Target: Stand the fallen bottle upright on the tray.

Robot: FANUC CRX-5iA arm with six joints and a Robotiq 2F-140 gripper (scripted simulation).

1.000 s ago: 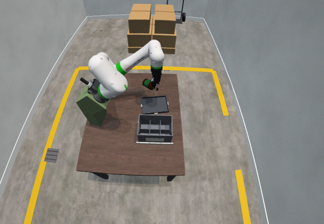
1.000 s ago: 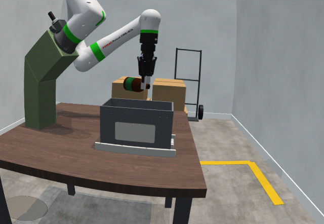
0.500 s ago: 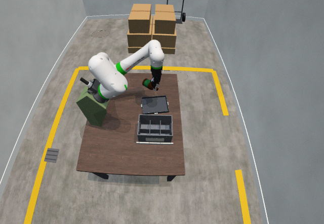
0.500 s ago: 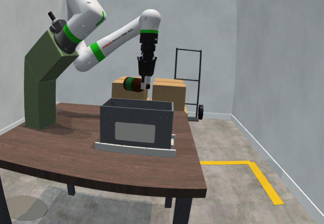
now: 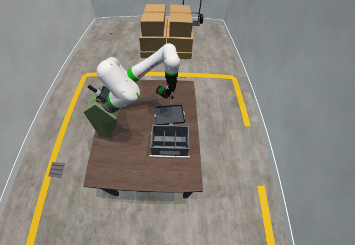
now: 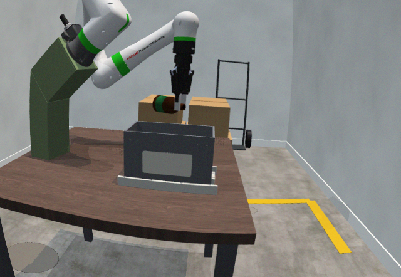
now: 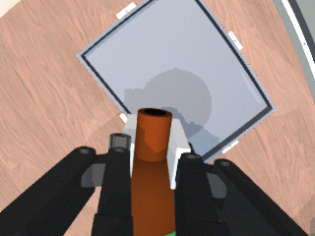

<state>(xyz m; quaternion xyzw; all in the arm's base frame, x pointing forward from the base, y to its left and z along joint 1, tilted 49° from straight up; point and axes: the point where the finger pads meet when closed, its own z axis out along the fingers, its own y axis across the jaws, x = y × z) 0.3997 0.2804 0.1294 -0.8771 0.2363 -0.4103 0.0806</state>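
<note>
The brown bottle lies 5 cm behind my hand, 3 cm to the left of it and 2 cm below it. The rest, counted from my hand: grey tray 21 cm below, 5 cm to the right; then dark grey crate 35 cm to the right, 14 cm below, 3 cm ahead.
</note>
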